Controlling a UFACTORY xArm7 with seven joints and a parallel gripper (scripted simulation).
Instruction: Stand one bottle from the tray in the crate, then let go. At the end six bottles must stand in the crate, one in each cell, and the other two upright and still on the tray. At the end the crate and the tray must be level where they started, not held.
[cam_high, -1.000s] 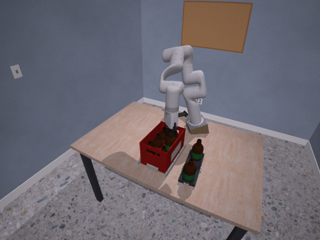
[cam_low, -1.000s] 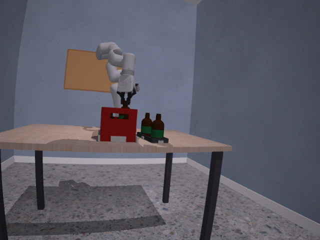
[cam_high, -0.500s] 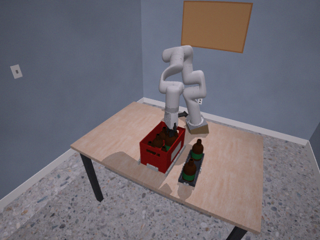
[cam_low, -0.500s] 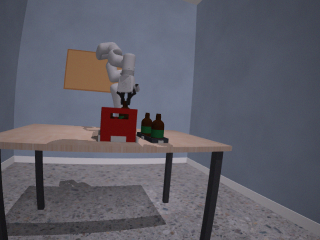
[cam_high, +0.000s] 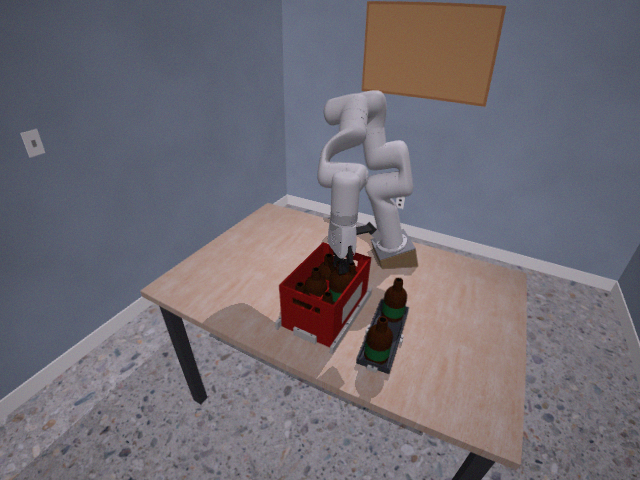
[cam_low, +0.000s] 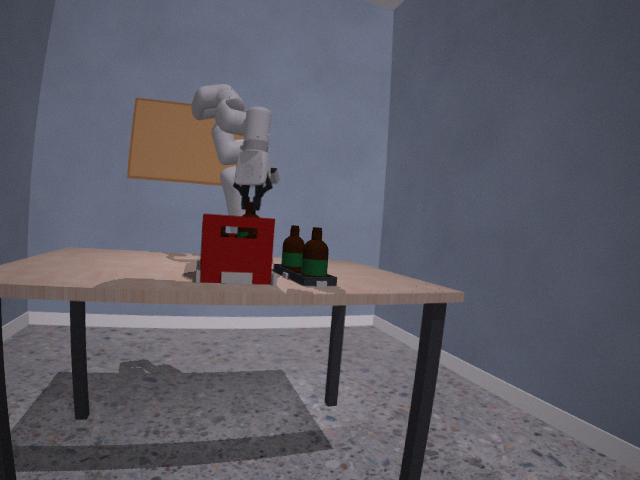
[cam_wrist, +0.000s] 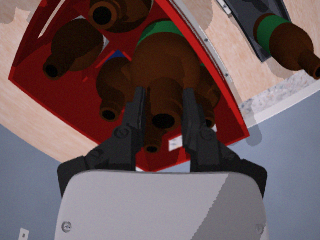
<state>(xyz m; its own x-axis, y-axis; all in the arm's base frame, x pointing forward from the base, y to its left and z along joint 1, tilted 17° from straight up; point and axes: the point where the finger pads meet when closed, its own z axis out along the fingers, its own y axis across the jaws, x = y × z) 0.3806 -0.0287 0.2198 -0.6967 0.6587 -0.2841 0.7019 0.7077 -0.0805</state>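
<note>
The red crate is 130 mm below my hand and 40 mm to the right of it.
</note>
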